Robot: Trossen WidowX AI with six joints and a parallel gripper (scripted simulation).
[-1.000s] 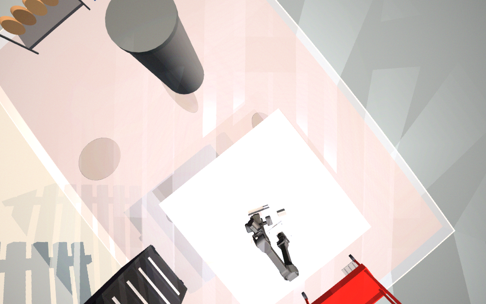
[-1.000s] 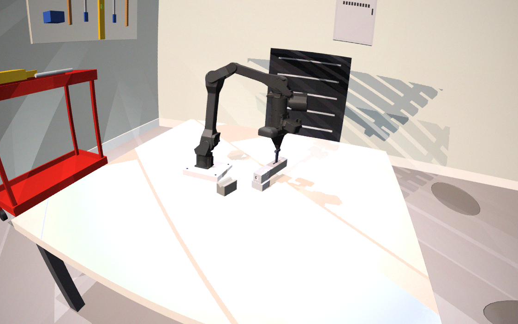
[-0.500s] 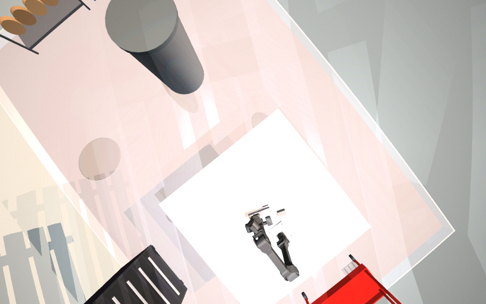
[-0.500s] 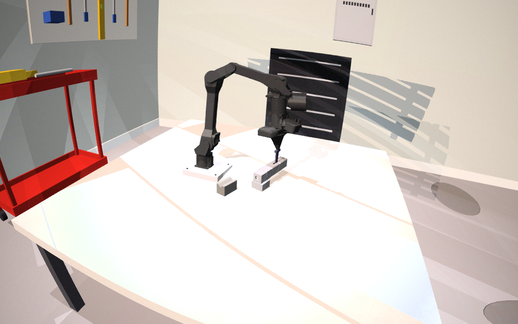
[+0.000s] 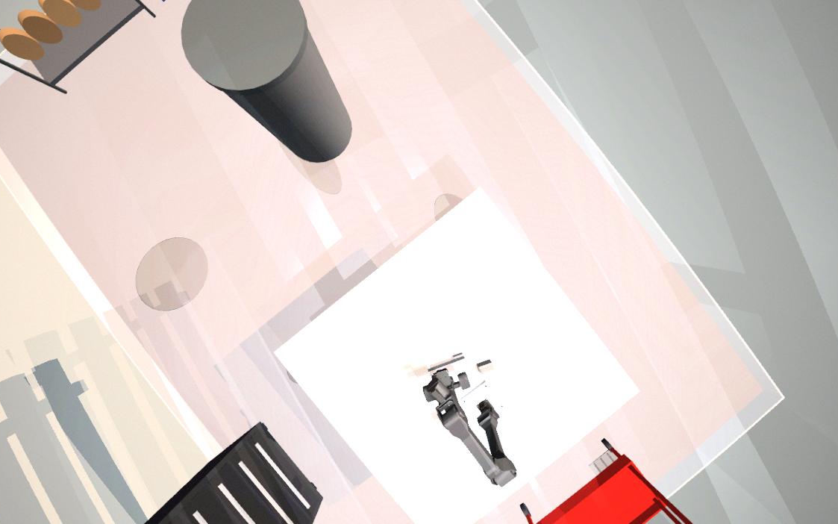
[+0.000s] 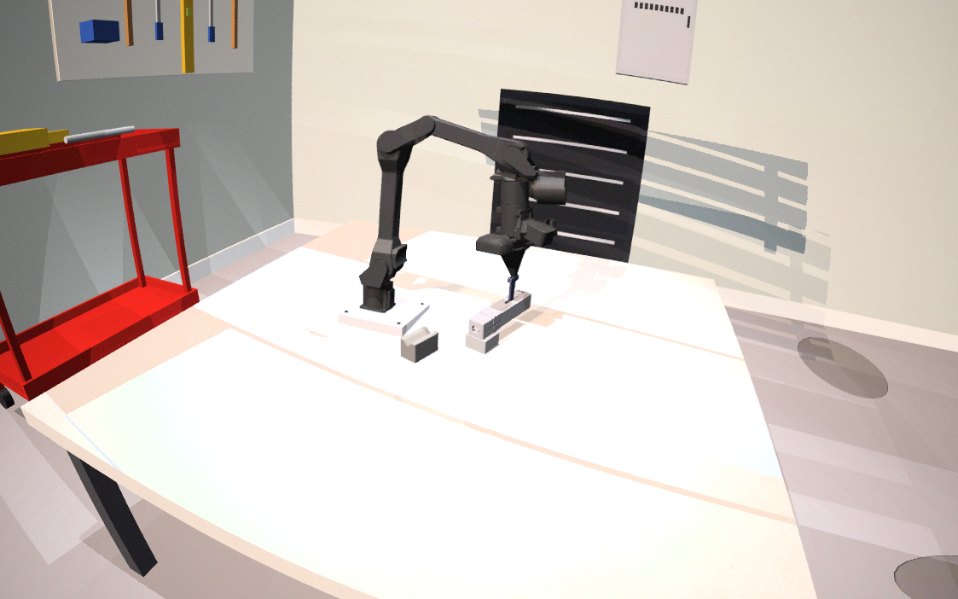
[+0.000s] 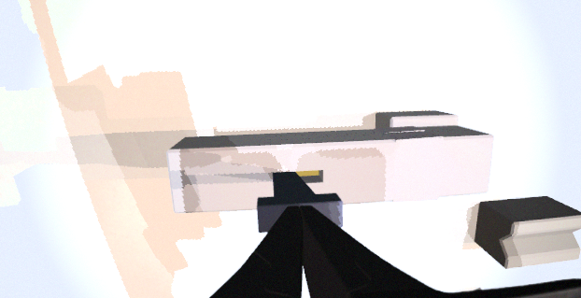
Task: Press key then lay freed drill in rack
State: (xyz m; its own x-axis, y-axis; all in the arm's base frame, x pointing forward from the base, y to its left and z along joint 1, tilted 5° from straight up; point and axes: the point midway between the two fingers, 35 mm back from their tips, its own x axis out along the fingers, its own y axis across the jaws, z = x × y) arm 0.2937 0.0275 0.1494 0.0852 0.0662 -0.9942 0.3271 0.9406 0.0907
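Right now my gripper tip is 3 cm above the dark blue key. The rest, counted from my gripper tip: yellow drill: 8 cm below, 5 cm to the right, 2 cm behind; grey grooved rack: 16 cm to the right, 14 cm behind, 11 cm below; light grey fixture bar: 8 cm below, 3 cm to the right, 2 cm behind.
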